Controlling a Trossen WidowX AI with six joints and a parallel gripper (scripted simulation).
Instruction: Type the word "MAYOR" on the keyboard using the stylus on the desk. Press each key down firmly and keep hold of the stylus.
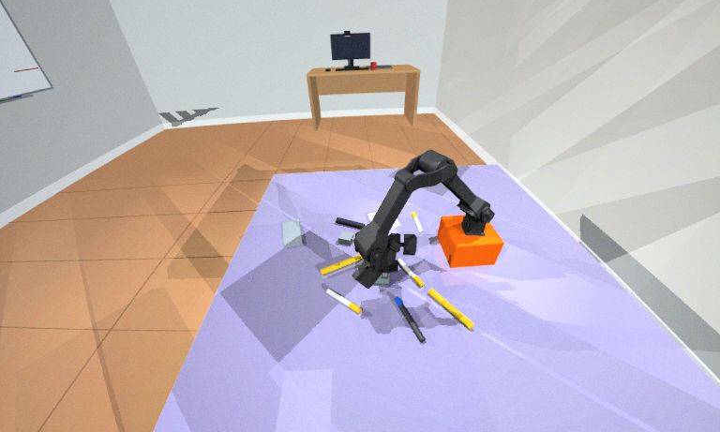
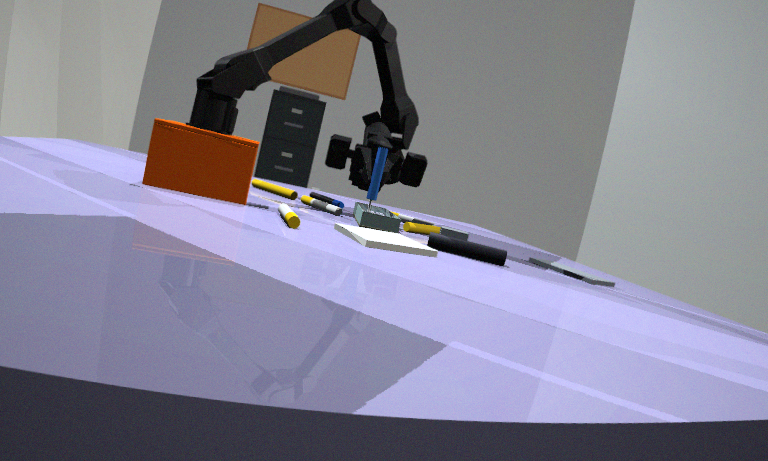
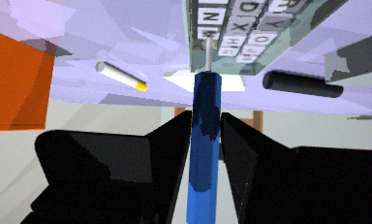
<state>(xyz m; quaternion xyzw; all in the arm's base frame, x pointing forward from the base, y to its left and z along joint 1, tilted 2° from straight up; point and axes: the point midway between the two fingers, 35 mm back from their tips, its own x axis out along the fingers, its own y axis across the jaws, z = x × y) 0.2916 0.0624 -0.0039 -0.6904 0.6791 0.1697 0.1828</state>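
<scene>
My gripper tip is 10 mm above the stylus. Also, from my gripper tip: white pad (10 mm ahead, 170 mm to the right, 70 mm below); then small grey block (150 mm ahead, 40 mm to the right, 60 mm below); then black cylinder (150 mm ahead, 130 mm to the right, 60 mm below).
</scene>
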